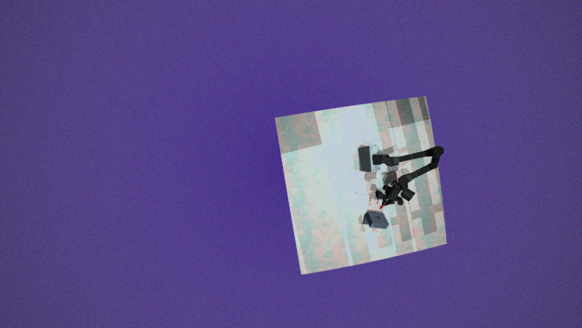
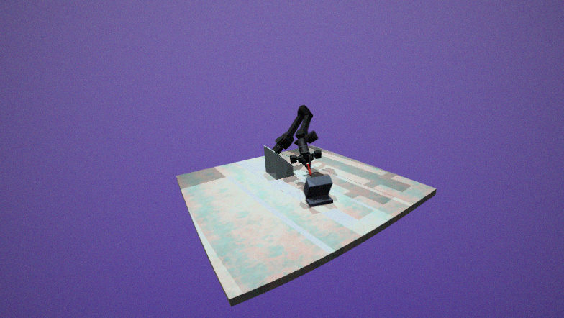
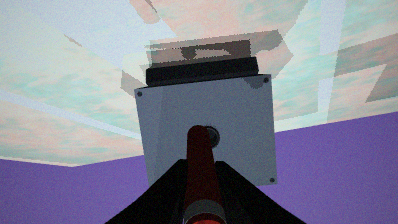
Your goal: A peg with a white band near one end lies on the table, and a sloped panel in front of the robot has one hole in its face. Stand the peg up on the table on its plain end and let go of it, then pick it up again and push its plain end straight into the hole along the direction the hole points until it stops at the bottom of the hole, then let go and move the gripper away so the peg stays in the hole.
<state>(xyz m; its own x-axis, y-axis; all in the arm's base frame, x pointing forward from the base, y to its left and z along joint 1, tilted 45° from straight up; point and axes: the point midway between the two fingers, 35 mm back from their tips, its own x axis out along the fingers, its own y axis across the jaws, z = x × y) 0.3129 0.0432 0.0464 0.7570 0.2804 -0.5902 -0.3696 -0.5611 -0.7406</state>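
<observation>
Right now the sloped grey panel is 130 mm ahead of my gripper tip, 60 mm below it and 30 mm to the right of it. From my gripper tip the other things lie so: red peg 10 mm behind, 10 mm above.
</observation>
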